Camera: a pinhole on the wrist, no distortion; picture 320 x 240 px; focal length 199.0 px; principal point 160.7 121.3 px. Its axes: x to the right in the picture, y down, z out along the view. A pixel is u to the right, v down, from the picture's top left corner.
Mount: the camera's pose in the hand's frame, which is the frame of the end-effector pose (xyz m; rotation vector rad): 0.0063 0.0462 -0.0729 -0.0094 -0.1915 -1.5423
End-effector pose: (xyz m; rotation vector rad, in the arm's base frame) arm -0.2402 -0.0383 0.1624 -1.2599 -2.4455 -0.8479
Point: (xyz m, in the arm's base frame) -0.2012 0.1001 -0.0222
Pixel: 200.8 126.6
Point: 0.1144 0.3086 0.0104
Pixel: 37.5 120.6
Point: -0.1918 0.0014 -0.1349
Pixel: 244.8 53.7
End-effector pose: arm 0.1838 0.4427 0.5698 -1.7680 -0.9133 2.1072
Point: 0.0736 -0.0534 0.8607
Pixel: outside the picture
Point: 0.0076 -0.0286 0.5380
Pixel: 45.3 55.0
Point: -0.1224 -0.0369 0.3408
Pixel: 37.6 140.7
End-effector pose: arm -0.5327 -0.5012 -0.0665 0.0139 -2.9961 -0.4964
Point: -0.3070 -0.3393 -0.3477
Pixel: 173.2 10.5
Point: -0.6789 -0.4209 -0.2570
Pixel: 213.8 230.9
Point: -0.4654 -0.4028 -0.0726
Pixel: 104.1 14.2
